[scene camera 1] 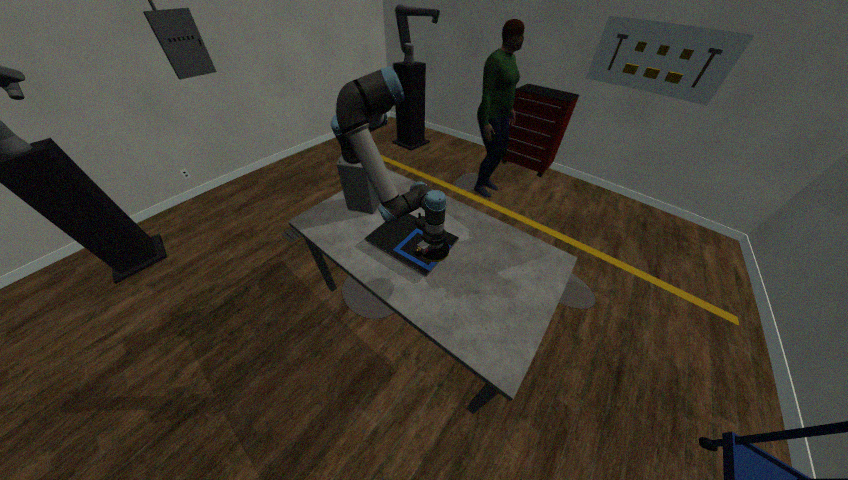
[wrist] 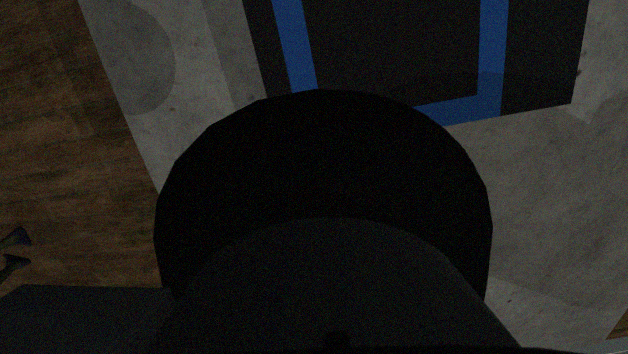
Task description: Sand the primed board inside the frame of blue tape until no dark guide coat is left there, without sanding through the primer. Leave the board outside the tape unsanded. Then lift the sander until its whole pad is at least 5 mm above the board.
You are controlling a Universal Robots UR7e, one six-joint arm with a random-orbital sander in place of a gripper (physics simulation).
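Places are measured from the arm's base along level axes (x right, y ahead, z up), in metres.
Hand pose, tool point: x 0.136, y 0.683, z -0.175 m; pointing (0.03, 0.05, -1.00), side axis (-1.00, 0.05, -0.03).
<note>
Each offset is from my tool point to the top centre of the thing. "spot": to the spot under its first point. Level surfaces: height alone.
The board (scene camera 1: 386,236) (wrist: 537,50) lies on the table, dark inside and outside the frame of blue tape @[dy -0.128, dx -0.071, dz -0.129 m] (scene camera 1: 410,259) (wrist: 492,50). The area inside the tape @[spot: dy -0.097, dx -0.075, dz -0.129 m] (wrist: 395,45) looks evenly dark in the wrist view; in this dim light I cannot tell guide coat from primer there. My sander (scene camera 1: 436,246) (wrist: 325,160) is over the board's end farthest from the arm's base. In the wrist view its round black pad hides one corner of the tape and part of the board's edge, and overhangs the table. Whether the pad touches the board cannot be told.
The grey table @[dz -0.172 m] (scene camera 1: 476,309) (wrist: 550,200) extends around the board. A grey block (scene camera 1: 358,187) stands at the arm's base. Beyond the yellow floor line (scene camera 1: 553,233), a person in green (scene camera 1: 499,77) stands beside a red drawer cabinet (scene camera 1: 538,127).
</note>
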